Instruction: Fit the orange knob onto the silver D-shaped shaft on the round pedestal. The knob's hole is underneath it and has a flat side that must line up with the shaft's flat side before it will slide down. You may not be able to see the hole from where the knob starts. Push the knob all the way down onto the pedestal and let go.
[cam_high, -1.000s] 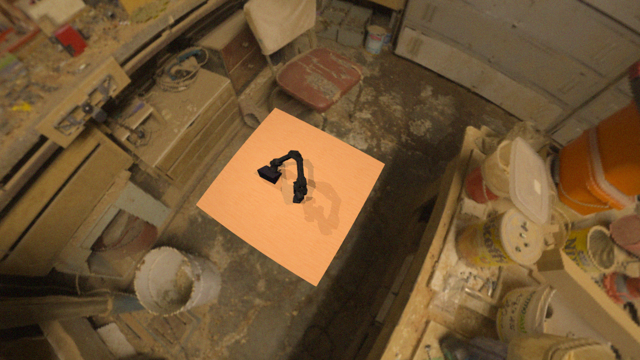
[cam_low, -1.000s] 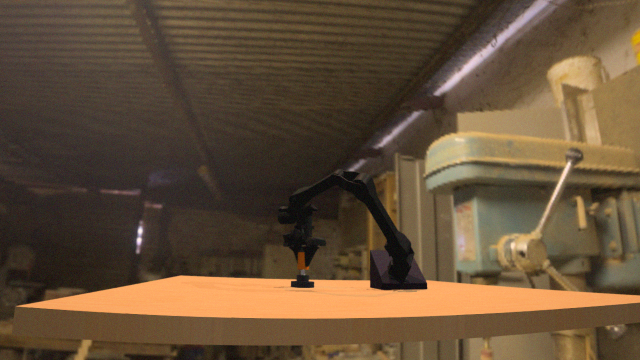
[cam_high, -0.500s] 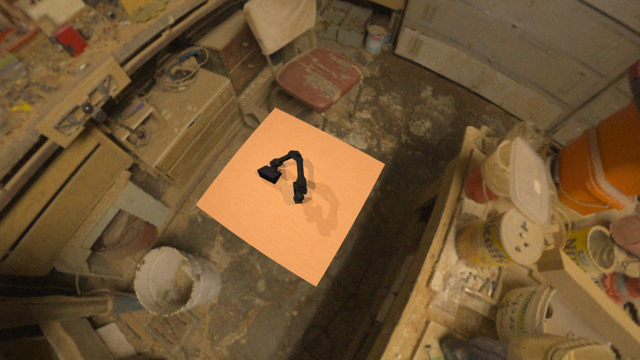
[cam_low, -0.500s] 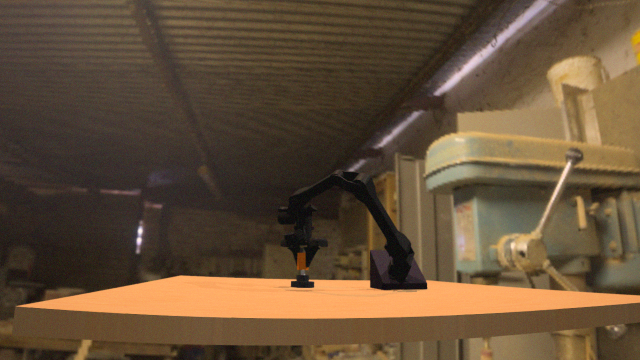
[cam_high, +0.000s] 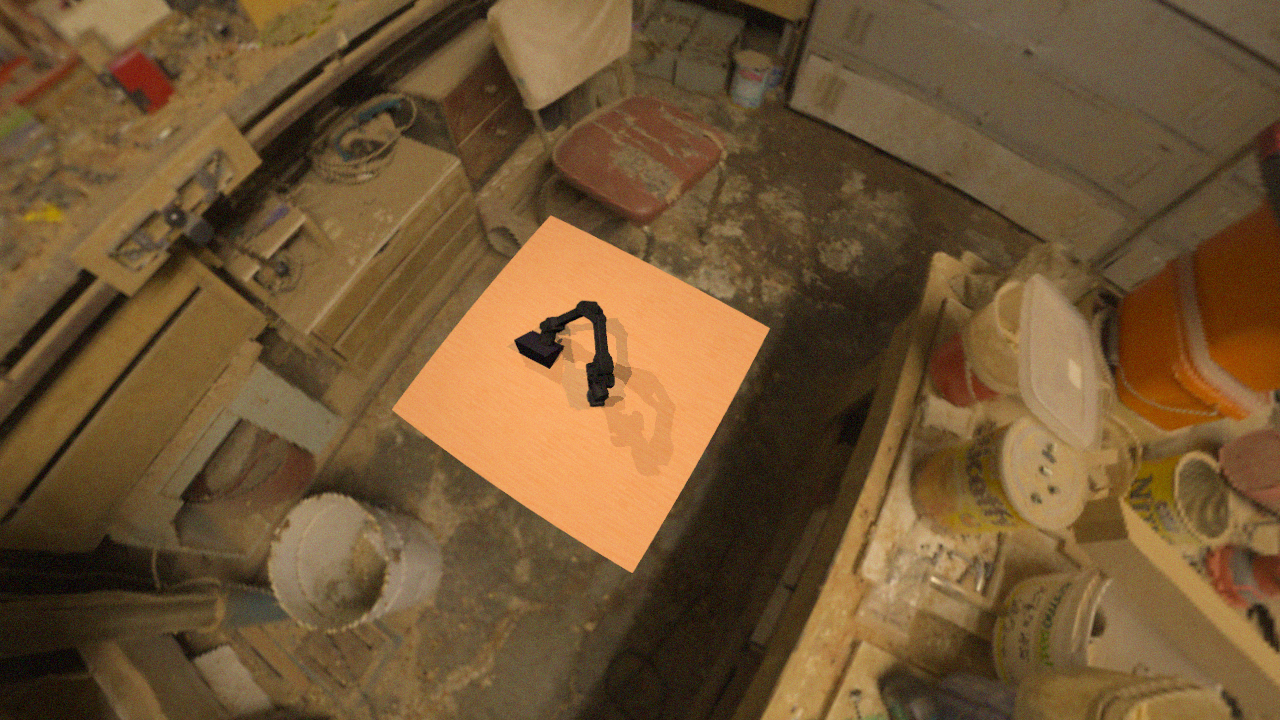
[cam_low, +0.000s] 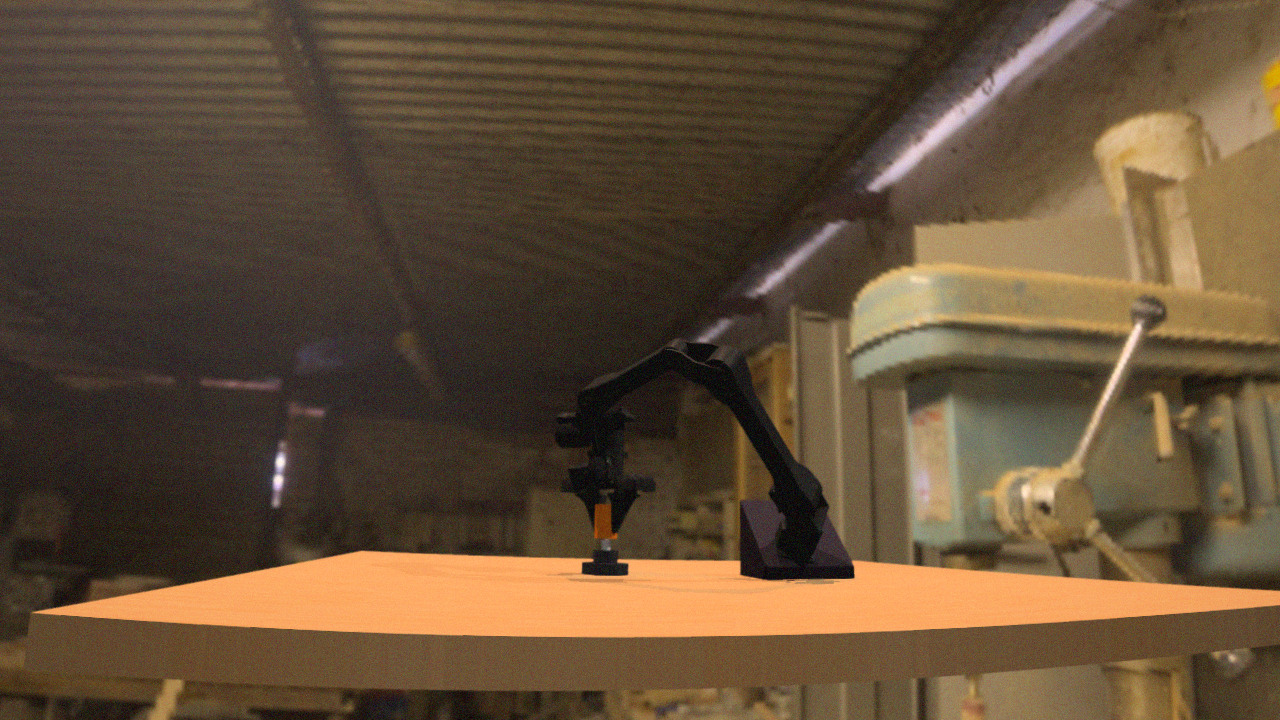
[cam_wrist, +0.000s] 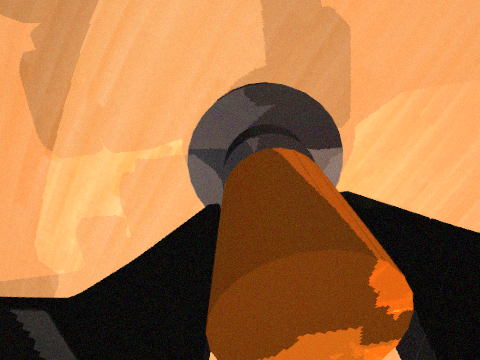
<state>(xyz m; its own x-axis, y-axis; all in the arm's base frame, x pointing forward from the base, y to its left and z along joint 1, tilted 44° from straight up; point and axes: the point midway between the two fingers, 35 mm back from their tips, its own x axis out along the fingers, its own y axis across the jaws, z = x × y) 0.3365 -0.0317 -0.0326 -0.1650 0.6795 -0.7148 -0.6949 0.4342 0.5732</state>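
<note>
My gripper tip is 30 mm below the orange knob. Round my gripper tip: round pedestal 40 mm below.
</note>
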